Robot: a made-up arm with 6 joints. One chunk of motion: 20 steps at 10 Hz.
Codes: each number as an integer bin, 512 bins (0 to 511) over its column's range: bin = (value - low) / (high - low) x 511, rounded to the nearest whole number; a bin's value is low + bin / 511 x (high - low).
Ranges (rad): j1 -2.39..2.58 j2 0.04..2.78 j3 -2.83..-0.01 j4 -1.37..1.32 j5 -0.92..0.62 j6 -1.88..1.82
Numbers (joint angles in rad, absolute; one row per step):
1: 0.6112 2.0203 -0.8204 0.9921 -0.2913 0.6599
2: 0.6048 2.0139 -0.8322 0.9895 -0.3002 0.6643
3: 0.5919 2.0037 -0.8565 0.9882 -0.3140 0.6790
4: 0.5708 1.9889 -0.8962 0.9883 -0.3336 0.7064
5: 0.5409 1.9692 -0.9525 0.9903 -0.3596 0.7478
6: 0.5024 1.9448 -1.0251 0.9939 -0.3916 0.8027
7: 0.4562 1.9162 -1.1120 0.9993 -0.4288 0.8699
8: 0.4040 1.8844 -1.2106 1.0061 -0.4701 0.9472
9: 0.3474 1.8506 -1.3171 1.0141 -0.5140 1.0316
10: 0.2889 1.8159 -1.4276 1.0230 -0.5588 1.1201
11: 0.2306 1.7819 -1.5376 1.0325 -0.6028 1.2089
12: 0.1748 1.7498 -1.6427 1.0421 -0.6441 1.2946
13: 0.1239 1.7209 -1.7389 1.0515 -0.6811 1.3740
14: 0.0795 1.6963 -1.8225 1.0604 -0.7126 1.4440
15: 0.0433 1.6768 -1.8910 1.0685 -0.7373 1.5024
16: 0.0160 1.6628 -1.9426 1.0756 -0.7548 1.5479
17: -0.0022 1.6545 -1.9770 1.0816 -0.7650 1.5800
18: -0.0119 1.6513 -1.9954 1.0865 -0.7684 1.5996
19: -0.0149 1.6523 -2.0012 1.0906 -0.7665 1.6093
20: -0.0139 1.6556 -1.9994 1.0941 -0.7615 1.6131
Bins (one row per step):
1: 309 369 364 449 209 351
2: 308 368 362 448 206 351
3: 307 366 358 448 201 353
4: 304 363 350 448 195 357
5: 301 360 340 448 186 363
6: 297 355 327 449 175 371
7: 293 350 311 450 163 380
8: 287 344 293 451 149 390
9: 281 338 274 453 135 402
10: 275 331 254 455 120 414
11: 269 325 234 456 105 427
12: 264 319 215 458 92 438
13: 258 313 198 460 79 449
14: 254 309 183 462 69 459
15: 250 305 170 463 61 467
16: 247 303 161 465 55 473
17: 246 301 155 466 51 478
18: 245 301 151 467 50 481
19: 244 301 150 467 51 482
20: 244 301 151 468 53 482

